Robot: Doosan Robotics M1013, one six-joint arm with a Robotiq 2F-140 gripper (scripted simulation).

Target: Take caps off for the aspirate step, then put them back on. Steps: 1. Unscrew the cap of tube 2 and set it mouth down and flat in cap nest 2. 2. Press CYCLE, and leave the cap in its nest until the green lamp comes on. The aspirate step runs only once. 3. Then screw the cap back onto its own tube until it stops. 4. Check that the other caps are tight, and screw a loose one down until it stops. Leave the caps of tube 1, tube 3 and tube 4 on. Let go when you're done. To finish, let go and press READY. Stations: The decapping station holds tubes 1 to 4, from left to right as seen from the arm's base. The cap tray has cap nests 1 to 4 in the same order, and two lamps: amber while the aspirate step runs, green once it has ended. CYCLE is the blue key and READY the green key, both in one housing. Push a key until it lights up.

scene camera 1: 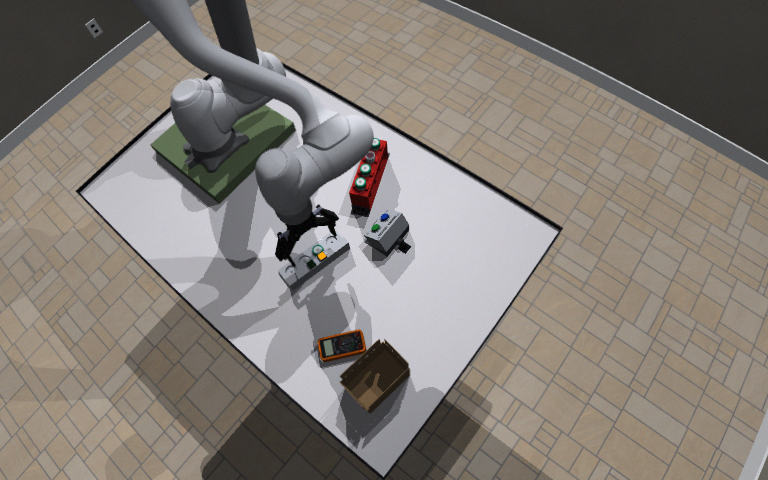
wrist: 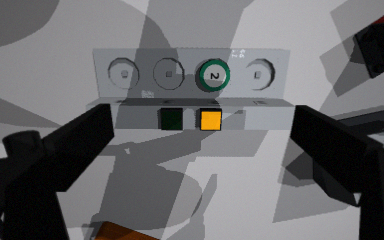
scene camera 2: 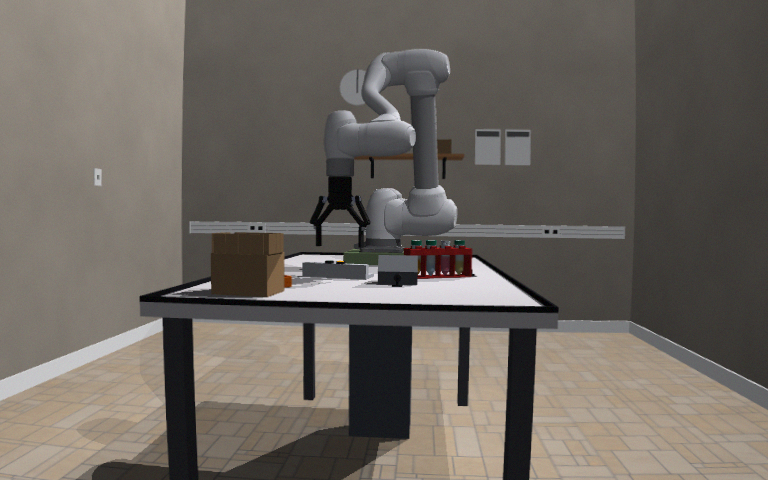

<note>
The pictures show: my gripper, a cardboard box and a grey key housing.
My gripper is seen too in scene camera 1 and in the wrist view.
</note>
